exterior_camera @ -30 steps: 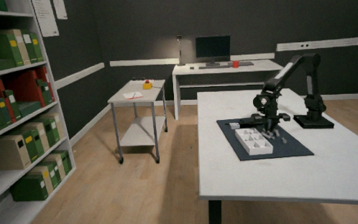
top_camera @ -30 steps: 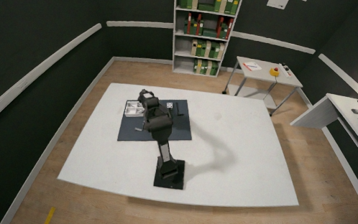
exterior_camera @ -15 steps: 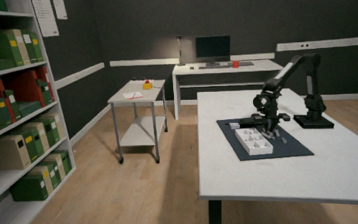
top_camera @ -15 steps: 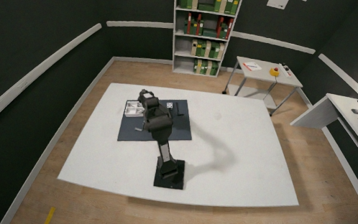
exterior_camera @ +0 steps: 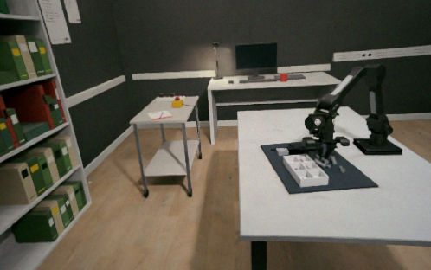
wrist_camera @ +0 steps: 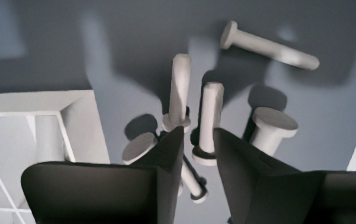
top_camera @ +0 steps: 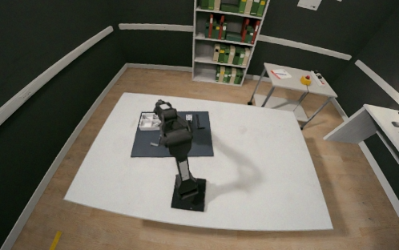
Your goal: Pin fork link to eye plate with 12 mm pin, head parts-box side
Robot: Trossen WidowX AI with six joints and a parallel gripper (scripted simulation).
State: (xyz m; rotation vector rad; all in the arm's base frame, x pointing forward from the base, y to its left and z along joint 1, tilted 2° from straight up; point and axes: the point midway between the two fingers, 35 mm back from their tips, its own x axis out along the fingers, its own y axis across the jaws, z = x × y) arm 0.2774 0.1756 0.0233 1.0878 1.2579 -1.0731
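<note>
My gripper is now 4 cm above the pin, 2 cm to the left of it and 2 cm short of it. Round my hand: dark blue mat (6 cm ahead, 5 cm below); then eye plate (10 cm to the right, 10 cm ahead, 4 cm below); then white parts box (11 cm to the left, 10 cm ahead, 4 cm below).
</note>
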